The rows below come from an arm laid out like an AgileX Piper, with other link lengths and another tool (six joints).
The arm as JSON. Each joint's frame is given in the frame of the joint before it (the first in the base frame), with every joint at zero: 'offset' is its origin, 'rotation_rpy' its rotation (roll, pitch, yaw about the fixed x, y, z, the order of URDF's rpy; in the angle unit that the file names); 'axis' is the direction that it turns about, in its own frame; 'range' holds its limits. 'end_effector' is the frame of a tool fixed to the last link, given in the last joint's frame.
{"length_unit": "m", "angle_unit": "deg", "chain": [
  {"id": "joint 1", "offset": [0.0, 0.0, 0.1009], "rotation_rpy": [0.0, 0.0, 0.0], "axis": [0.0, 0.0, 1.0], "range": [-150.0, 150.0]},
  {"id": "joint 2", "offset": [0.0, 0.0, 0.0], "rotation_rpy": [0.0, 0.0, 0.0], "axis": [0.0, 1.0, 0.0], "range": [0.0, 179.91]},
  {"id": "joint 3", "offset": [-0.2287, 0.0, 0.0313], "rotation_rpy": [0.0, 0.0, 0.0], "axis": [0.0, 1.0, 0.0], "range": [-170.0, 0.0]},
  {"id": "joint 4", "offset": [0.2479, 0.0, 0.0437], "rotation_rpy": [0.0, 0.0, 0.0], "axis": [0.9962, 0.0, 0.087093], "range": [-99.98, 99.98]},
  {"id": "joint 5", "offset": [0.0, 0.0, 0.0], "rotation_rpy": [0.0, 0.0, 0.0], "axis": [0.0, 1.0, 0.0], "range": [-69.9, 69.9]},
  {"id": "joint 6", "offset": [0.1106, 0.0, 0.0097], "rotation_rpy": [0.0, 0.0, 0.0], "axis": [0.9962, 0.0, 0.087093], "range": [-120.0, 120.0]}
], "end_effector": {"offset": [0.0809, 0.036, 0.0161], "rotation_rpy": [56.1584, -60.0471, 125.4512]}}
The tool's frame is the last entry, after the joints.
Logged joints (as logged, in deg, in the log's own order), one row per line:
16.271 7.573 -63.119 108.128 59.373 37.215
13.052 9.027 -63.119 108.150 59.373 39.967
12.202 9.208 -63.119 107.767 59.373 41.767
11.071 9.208 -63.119 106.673 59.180 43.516
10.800 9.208 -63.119 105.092 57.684 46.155
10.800 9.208 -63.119 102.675 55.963 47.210
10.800 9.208 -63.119 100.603 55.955 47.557
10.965 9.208 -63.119 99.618 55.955 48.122
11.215 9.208 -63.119 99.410 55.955 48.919
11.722 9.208 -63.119 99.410 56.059 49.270
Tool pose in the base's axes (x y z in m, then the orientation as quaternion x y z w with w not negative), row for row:
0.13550 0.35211 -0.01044 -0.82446 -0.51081 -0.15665 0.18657
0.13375 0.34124 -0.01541 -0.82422 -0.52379 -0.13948 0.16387
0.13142 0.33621 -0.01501 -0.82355 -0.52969 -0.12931 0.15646
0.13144 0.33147 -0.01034 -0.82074 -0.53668 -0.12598 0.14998
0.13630 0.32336 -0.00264 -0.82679 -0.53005 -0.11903 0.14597
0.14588 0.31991 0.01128 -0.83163 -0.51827 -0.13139 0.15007
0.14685 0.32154 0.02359 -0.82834 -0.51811 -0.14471 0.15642
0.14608 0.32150 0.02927 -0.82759 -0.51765 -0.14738 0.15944
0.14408 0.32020 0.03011 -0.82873 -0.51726 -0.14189 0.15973
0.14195 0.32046 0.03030 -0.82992 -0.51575 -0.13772 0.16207
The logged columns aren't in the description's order. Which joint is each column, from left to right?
Columns, left to right: joint 4, joint 6, joint 3, joint 2, joint 1, joint 5.
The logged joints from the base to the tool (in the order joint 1, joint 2, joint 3, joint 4, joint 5, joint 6), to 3 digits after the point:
59.373 108.128 -63.119 16.271 37.215 7.573
59.373 108.150 -63.119 13.052 39.967 9.027
59.373 107.767 -63.119 12.202 41.767 9.208
59.180 106.673 -63.119 11.071 43.516 9.208
57.684 105.092 -63.119 10.800 46.155 9.208
55.963 102.675 -63.119 10.800 47.210 9.208
55.955 100.603 -63.119 10.800 47.557 9.208
55.955 99.618 -63.119 10.965 48.122 9.208
55.955 99.410 -63.119 11.215 48.919 9.208
56.059 99.410 -63.119 11.722 49.270 9.208

